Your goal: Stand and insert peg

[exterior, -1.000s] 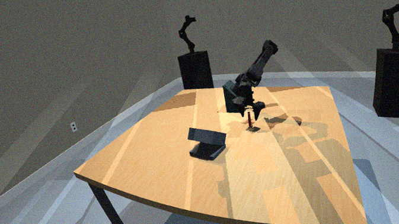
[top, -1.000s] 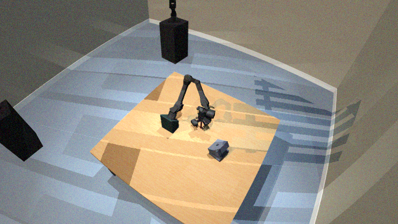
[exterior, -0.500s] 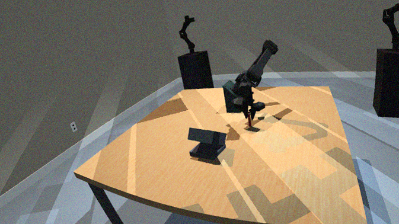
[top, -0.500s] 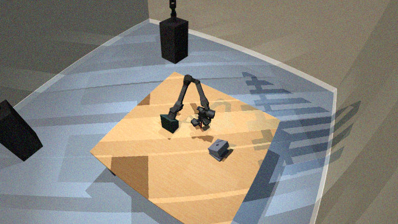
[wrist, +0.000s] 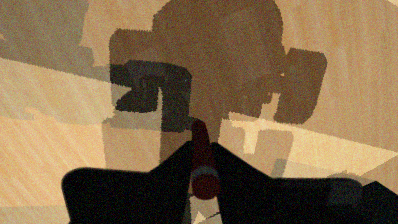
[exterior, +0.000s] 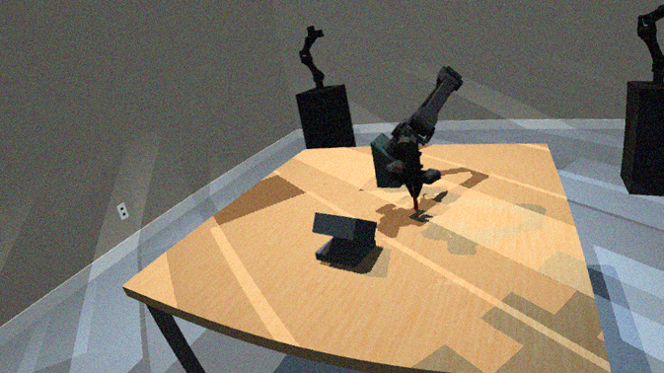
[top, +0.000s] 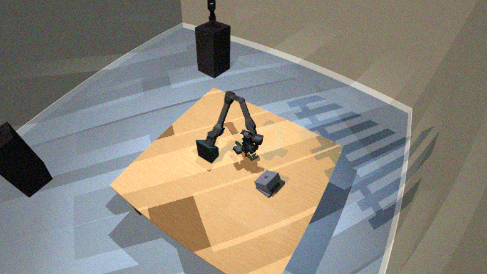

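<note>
Now: the grey sloped panel 26 cm ahead of my gripper tip, 11 cm to the right of it and 3 cm above it. Also, from my gripper tip: red peg: 2 cm above; dark panel base: 27 cm ahead, 11 cm to the right, 4 cm below.
</note>
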